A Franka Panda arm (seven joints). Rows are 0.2 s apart.
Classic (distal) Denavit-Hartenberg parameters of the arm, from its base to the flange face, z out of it. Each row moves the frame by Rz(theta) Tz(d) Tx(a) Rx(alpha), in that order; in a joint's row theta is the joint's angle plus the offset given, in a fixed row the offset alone. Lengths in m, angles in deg.
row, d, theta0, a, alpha
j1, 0.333, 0, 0, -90
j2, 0, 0, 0, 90
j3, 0.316, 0, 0.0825, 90
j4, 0, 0, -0.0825, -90
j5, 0.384, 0, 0, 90
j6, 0, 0, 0.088, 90
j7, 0.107, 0, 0, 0
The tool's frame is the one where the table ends.
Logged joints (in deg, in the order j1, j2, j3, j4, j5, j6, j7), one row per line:
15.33 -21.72 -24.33 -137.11 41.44 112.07 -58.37
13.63 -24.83 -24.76 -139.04 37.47 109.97 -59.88
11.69 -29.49 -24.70 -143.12 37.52 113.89 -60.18
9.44 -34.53 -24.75 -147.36 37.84 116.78 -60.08
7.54 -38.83 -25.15 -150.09 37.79 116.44 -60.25
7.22 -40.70 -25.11 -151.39 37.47 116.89 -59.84
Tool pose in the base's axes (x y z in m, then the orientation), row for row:
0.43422 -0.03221 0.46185 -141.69 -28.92 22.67
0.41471 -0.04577 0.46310 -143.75 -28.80 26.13
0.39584 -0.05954 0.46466 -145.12 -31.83 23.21
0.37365 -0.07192 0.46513 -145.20 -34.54 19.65
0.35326 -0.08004 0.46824 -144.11 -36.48 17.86
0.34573 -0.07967 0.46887 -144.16 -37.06 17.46
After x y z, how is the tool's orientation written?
As angles about the fixed x, y, z axes (roll, pitch, yaw), in degrees.
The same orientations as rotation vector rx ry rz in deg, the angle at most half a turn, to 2 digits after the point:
-130.22 -38.46 -24.96
-130.68 -42.13 -24.10
-131.88 -39.63 -29.64
-132.30 -36.42 -34.53
-131.18 -35.20 -37.18
-131.13 -34.93 -38.07

